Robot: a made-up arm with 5 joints.
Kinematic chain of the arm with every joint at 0, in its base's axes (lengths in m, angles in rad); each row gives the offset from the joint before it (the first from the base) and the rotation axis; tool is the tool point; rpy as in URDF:
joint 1: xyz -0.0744 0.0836 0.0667 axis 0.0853 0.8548 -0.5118
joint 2: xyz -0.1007 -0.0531 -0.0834 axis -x
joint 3: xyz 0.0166 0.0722 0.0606 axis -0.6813 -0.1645 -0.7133
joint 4: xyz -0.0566 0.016 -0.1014 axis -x
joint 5: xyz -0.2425 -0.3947 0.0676 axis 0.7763 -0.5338 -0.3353
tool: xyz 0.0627 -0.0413 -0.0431 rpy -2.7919 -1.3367 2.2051
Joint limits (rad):
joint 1: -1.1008..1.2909
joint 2: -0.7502..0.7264
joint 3: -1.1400..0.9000
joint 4: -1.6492..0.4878
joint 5: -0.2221..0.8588
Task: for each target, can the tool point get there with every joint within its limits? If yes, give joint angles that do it. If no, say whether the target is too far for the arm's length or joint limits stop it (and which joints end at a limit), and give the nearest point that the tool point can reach.
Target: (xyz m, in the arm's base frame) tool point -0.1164 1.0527 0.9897
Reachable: no: too far | nearest point -0.1813 0.6448 0.3252 | short by 0.782 m
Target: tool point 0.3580 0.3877 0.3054
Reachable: no: joint limits stop it (at a limit: joint 1, joint 2, joint 4, joint 5) | nearest point -0.0498 0.3537 0.4795 | short by 0.445 m
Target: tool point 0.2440 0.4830 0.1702
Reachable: no: joint limits stop it (at a limit: joint 1, joint 2, joint 3, joint 4, joint 5) | nearest point -0.0565 0.3793 0.4692 | short by 0.436 m
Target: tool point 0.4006 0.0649 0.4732
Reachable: no: joint limits stop it (at a limit: joint 1, joint 2, joint 4, joint 5) | nearest point -0.0333 0.1023 0.5004 | short by 0.436 m
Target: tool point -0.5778 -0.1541 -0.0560
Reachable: yes | joints 0.5000 -0.0223 0.0762 -0.4830 0.2786
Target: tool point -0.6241 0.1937 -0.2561
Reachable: yes | joints 0.5335 0.1744 -0.8739 -1.2843 0.3171
